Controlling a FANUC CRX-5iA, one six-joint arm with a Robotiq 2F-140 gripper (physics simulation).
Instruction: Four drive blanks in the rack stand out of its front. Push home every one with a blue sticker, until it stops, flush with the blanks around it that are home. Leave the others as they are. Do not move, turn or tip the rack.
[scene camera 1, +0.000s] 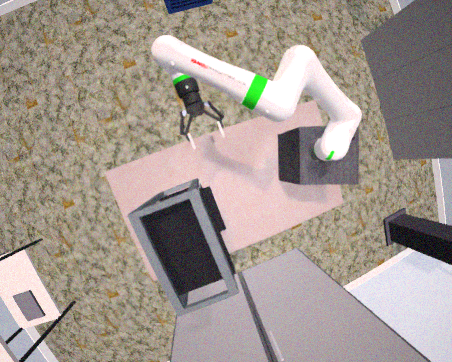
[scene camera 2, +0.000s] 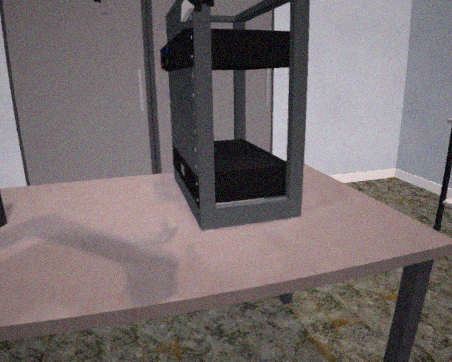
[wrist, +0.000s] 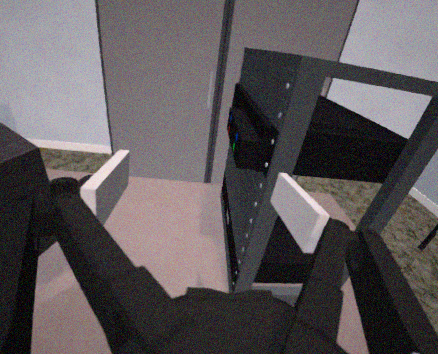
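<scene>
The grey rack (scene camera 1: 212, 240) (scene camera 2: 204, 125) (wrist: 289, 150) stands upright on the table. A black block of drive blanks (scene camera 1: 213, 207) (scene camera 2: 178, 54) (wrist: 254, 147) juts from its upper front. In the wrist view its front is steeply angled and shows two small blue stickers (wrist: 230, 117) (wrist: 236, 137), a red sticker (wrist: 229, 130) and a green sticker (wrist: 233, 146). Edges between single blanks are too dark to tell. My gripper (scene camera 1: 207, 138) (wrist: 205, 178) is open and empty, its white fingertips wide apart, in front of the rack and apart from it. In scene camera 2, a dark part shows at the top edge.
The pinkish table (scene camera 1: 150, 175) (scene camera 2: 310, 250) (wrist: 165, 225) carries the rack. The arm's dark base block (scene camera 1: 327, 172) stands at the table's right in scene camera 1. A large grey cabinet (scene camera 1: 310, 310) (scene camera 2: 75, 90) (wrist: 160, 90) stands beyond the table. A black unit (scene camera 2: 250, 175) sits low inside the rack.
</scene>
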